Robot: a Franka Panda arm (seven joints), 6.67 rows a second.
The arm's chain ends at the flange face. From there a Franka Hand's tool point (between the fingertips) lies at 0.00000 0.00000 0.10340 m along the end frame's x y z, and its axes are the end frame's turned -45 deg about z.
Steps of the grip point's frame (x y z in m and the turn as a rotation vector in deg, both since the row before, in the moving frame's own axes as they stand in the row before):
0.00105, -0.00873, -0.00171, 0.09, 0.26, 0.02
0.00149, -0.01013, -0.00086, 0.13, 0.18, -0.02
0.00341, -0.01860, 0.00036, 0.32, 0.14, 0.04
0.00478, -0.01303, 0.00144, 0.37, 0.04, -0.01
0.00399, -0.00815, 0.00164, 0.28, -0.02, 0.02
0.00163, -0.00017, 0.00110, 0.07, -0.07, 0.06
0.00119, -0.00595, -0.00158, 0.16, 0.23, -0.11
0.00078, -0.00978, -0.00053, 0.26, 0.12, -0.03
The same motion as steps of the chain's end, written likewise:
-0.00565, -0.00647, -0.00171, 0.25, 0.12, 0.02
-0.00617, -0.00782, -0.00086, 0.22, 0.04, -0.02
-0.01051, -0.01498, 0.00036, 0.33, -0.13, 0.04
-0.00541, -0.01207, 0.00144, 0.29, -0.23, -0.01
-0.00256, -0.00825, 0.00164, 0.18, -0.21, 0.02
0.00121, -0.00127, 0.00110, 0.00, -0.10, 0.06
-0.00345, -0.00455, -0.00158, 0.28, 0.05, -0.11
-0.00619, -0.00698, -0.00053, 0.27, -0.10, -0.03

